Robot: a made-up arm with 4 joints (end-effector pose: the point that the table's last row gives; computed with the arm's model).
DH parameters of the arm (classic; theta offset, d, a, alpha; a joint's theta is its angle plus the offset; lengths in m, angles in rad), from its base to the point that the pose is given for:
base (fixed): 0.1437 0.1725 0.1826 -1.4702
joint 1: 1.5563 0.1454 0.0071 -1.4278
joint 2: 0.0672 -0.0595 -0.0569 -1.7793
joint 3: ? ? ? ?
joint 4: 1.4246 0 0.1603 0
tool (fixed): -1.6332 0.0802 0 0
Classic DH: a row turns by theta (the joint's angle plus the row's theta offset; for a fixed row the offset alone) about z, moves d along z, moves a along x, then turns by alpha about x.
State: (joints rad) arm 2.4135 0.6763 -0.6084 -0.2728
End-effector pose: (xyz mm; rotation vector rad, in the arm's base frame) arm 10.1 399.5 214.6 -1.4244 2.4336 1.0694
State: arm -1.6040 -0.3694 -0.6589 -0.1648
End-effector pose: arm -57.0 321.0 260.1 0.3827 -0.9478 0.0337
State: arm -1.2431 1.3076 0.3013 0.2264
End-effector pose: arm 308.7 362.4 71.2 -1.1612 -1.0735 -0.5505
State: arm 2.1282 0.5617 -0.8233 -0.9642
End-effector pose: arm 0.2 316.6 107.5 -2.1233 1.7085 0.6015
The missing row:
joint 3: 1.5637 -0.089 -0.0726 -1.6045
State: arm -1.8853 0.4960 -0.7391 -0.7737
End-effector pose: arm 137.9 347.0 355.2 0.4302 -0.9793 -1.3751
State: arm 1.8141 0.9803 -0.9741 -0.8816
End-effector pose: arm -33.9 269.2 97.4 -2.3708 1.2290 0.5881
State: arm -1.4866 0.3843 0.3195 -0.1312
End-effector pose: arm 122.4 427.8 210.2 0.0043 -1.7391 -0.4790
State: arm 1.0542 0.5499 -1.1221 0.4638
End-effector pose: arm 163.6 482.9 167.2 -0.6065 2.2373 0.3955
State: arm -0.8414 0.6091 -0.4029 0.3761
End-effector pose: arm 119.1 456.8 189.9 -0.5112 -0.2785 -0.0611
